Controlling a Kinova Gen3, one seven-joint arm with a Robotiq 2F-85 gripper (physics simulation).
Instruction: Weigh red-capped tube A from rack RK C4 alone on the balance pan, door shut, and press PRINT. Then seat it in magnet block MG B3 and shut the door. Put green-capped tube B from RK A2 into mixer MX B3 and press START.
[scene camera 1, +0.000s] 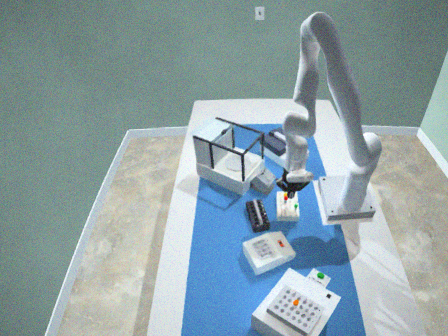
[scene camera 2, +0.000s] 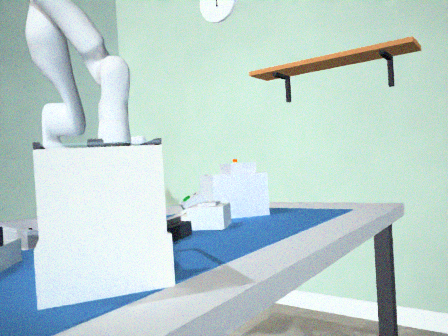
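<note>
My gripper (scene camera 1: 291, 192) is shut with nothing between the fingers. It hangs low over the back end of the small white rack (scene camera 1: 288, 216), right at the red-capped tube (scene camera 1: 285, 197), which stands in the rack. A green-capped tube (scene camera 1: 296, 206) (scene camera 2: 187, 198) stands in the same rack nearer the front. The balance (scene camera 1: 221, 176) (scene camera 2: 101, 217) with its dark-framed glass case stands to the left, its round pan (scene camera 1: 233, 163) bare. The black magnet block (scene camera 1: 257, 215) (scene camera 2: 179, 229) lies left of the rack. In scene camera 2 the gripper is hidden behind the balance.
A small grey button box (scene camera 1: 263, 181) sits by the balance. A white block with wells and a red display (scene camera 1: 268, 252) (scene camera 2: 209, 215) lies in front. A larger unit (scene camera 1: 296, 307) (scene camera 2: 237, 193) holds an orange-capped tube (scene camera 1: 296, 302) beside a green button (scene camera 1: 320, 275). A dark device (scene camera 1: 275, 141) stands behind the arm.
</note>
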